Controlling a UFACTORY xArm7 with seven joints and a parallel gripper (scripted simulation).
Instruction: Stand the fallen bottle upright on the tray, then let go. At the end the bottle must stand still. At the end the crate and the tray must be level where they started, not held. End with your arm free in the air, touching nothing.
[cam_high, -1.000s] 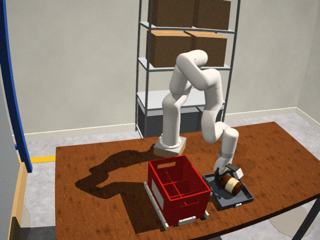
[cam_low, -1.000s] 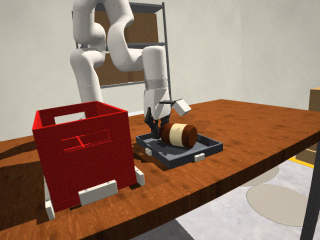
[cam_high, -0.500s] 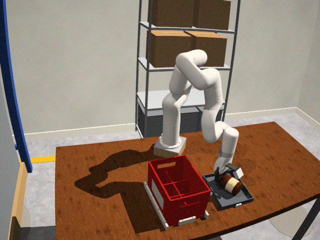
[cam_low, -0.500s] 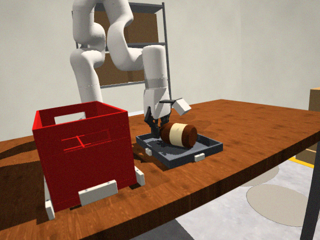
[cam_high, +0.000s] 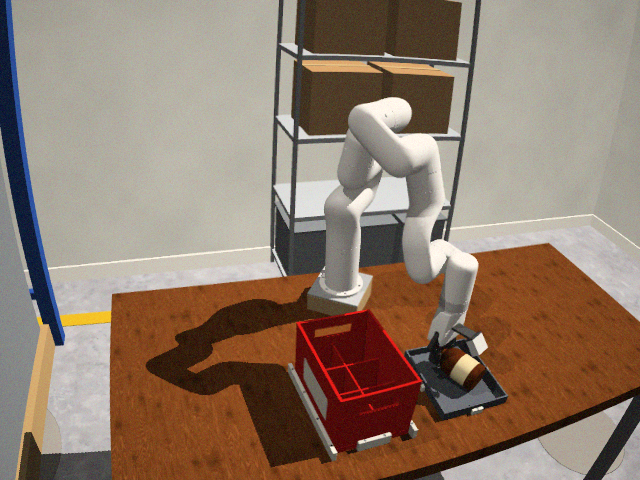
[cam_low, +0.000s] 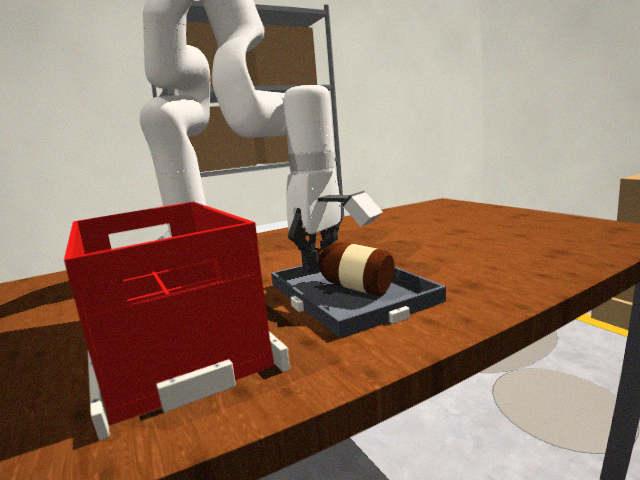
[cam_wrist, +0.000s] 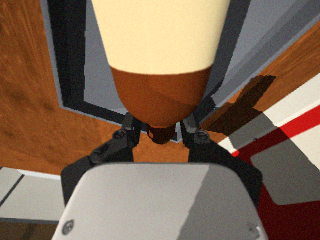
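The brown bottle lies 4 cm ahead of my hand, 3 cm to the left of it and 1 cm below it. The rest, counted from my hand: red crate: 9 cm ahead, 26 cm to the right, 3 cm above; dark grey tray: 6 cm ahead, 3 cm to the left, 4 cm below.
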